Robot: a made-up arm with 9 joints. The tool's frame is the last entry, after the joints.
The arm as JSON. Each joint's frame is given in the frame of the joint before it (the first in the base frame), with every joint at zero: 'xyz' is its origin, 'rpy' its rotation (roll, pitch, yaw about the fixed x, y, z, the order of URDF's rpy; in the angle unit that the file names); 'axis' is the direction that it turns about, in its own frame. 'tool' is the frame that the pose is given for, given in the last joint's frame.
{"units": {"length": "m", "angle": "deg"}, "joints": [
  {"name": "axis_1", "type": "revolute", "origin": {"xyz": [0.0, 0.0, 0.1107], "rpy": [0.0, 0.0, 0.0]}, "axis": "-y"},
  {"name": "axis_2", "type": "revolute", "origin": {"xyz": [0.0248, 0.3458, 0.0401], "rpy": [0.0, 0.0, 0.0]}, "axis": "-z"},
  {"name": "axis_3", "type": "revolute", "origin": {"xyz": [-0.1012, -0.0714, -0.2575], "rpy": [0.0, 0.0, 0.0]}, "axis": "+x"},
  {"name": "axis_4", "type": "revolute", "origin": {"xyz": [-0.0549, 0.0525, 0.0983], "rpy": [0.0, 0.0, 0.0]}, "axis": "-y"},
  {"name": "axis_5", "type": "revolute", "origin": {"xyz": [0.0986, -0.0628, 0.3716], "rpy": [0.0, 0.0, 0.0]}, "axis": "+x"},
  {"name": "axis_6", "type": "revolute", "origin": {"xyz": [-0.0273, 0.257, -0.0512], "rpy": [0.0, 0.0, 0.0]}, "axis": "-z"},
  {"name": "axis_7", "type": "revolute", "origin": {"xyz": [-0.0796, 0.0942, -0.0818], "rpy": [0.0, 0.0, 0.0]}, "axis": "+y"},
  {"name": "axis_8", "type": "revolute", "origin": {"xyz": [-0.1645, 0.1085, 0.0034], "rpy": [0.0, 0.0, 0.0]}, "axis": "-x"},
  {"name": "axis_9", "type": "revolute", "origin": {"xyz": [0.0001, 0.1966, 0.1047], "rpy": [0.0, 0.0, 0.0]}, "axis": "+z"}
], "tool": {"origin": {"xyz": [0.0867, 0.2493, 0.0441], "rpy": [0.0, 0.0, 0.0]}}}
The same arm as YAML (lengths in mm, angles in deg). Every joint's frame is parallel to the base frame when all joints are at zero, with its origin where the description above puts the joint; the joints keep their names.
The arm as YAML. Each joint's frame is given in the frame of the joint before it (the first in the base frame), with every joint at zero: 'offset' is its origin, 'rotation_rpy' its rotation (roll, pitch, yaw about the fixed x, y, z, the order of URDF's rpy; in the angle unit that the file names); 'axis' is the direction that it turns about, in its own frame. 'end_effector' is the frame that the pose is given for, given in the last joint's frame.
length_unit: mm
angle_unit: deg
chain:
  - id: axis_1
    offset: [0.0, 0.0, 110.7]
    rotation_rpy: [0.0, 0.0, 0.0]
    axis: [0.0, -1.0, 0.0]
  - id: axis_2
    offset: [24.8, 345.8, 40.1]
    rotation_rpy: [0.0, 0.0, 0.0]
    axis: [0.0, 0.0, -1.0]
  - id: axis_3
    offset: [-101.2, -71.4, -257.5]
    rotation_rpy: [0.0, 0.0, 0.0]
    axis: [1.0, 0.0, 0.0]
  - id: axis_4
    offset: [-54.9, 52.5, 98.3]
    rotation_rpy: [0.0, 0.0, 0.0]
    axis: [0.0, -1.0, 0.0]
  - id: axis_5
    offset: [98.6, -62.8, 371.6]
    rotation_rpy: [0.0, 0.0, 0.0]
    axis: [1.0, 0.0, 0.0]
  - id: axis_6
    offset: [-27.3, 257.0, -51.2]
    rotation_rpy: [0.0, 0.0, 0.0]
    axis: [0.0, 0.0, -1.0]
  - id: axis_7
    offset: [-79.6, 94.2, -81.8]
    rotation_rpy: [0.0, 0.0, 0.0]
    axis: [0.0, 1.0, 0.0]
  - id: axis_8
    offset: [-164.5, 108.5, 3.4]
    rotation_rpy: [0.0, 0.0, 0.0]
    axis: [-1.0, 0.0, 0.0]
  - id: axis_9
    offset: [0.1, 196.6, 104.7]
    rotation_rpy: [0.0, 0.0, 0.0]
    axis: [0.0, 0.0, 1.0]
end_effector:
  offset: [86.7, 249.3, 44.1]
  rotation_rpy: [0.0, 0.0, 0.0]

